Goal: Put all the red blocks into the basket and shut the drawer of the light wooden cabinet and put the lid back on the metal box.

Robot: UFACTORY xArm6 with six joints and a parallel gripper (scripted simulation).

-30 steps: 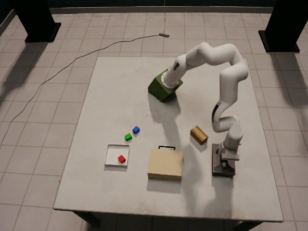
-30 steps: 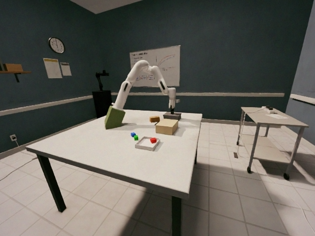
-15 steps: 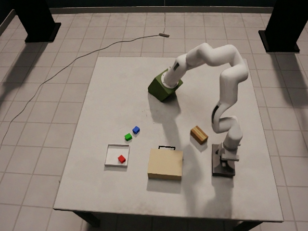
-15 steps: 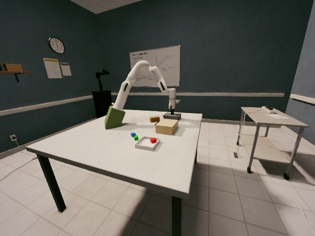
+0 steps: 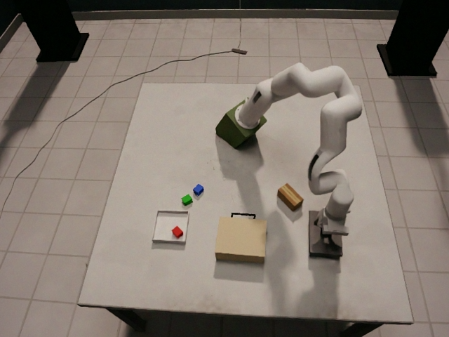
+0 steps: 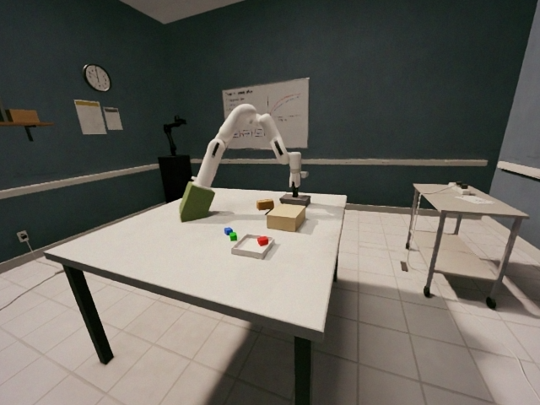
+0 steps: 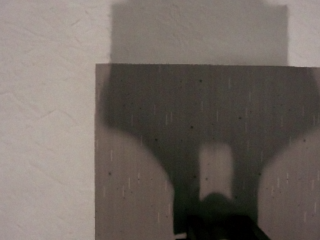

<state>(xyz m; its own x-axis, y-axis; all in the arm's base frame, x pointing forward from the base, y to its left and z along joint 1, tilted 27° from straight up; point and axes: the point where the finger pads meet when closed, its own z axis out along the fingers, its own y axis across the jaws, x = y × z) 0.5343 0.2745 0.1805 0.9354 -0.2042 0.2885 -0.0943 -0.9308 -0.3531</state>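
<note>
Now: hand 30 mm above the grey metal lid. The rest, counted from my hand: blue block (230 mm behind, 550 mm to the right, 60 mm below); then light wooden cabinet (20 mm ahead, 350 mm to the right, 40 mm below); then drawer (10 mm ahead, 350 mm to the right, 40 mm below).
</note>
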